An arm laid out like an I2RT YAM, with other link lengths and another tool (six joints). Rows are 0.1 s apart.
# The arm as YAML. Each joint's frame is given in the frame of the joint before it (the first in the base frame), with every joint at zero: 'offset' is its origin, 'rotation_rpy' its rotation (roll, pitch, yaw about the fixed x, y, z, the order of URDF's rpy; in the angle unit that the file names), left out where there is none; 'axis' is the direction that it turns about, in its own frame. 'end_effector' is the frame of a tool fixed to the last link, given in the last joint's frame.
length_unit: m
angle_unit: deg
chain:
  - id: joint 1
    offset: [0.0, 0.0, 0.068]
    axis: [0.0, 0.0, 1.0]
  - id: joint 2
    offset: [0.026, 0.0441, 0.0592]
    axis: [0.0, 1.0, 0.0]
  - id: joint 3
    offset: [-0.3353, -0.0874, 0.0]
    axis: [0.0, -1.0, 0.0]
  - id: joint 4
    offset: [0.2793, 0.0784, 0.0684]
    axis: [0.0, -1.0, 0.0]
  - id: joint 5
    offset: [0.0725, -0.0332, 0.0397]
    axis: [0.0, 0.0, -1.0]
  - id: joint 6
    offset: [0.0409, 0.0, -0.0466]
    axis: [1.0, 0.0, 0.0]
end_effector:
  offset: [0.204, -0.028, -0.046]
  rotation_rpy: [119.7, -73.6, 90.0]
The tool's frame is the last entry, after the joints.
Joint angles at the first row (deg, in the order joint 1, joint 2, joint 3, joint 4, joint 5, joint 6):
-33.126, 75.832, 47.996, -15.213, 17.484, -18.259
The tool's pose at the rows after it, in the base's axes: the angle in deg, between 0 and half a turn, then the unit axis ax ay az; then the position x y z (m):
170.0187 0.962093 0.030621 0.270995 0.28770 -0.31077 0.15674
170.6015 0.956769 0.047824 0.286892 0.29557 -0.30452 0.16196
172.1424 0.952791 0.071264 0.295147 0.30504 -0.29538 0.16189
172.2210 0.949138 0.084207 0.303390 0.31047 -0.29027 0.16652
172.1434 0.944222 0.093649 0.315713 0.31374 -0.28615 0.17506
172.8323 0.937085 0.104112 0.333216 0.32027 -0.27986 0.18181
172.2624 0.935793 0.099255 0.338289 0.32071 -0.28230 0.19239
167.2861 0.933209 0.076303 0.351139 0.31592 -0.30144 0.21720
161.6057 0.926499 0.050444 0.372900 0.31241 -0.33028 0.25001
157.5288 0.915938 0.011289 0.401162 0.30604 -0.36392 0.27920
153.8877 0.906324 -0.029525 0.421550 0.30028 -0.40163 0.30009
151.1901 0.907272 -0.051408 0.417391 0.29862 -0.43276 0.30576
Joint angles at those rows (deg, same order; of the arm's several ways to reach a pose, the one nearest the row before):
-33.134, 74.265, 47.421, -14.601, 15.415, -18.692
-32.958, 72.955, 46.923, -13.839, 13.239, -19.311
-32.663, 72.356, 46.638, -13.709, 10.444, -20.350
-32.150, 71.506, 46.379, -13.276, 9.520, -20.824
-32.046, 70.130, 46.328, -13.173, 8.399, -21.071
-32.038, 69.003, 46.220, -12.742, 6.319, -20.855
-32.070, 68.743, 47.637, -13.732, 6.767, -20.401
-32.287, 68.310, 48.735, -11.574, 10.999, -19.974
-34.063, 68.940, 50.753, -7.856, 14.093, -20.214
-37.519, 70.769, 53.769, -4.644, 15.202, -18.904
-40.956, 74.325, 57.203, -1.177, 16.489, -17.520
-42.970, 78.605, 60.108, 1.332, 18.108, -18.117

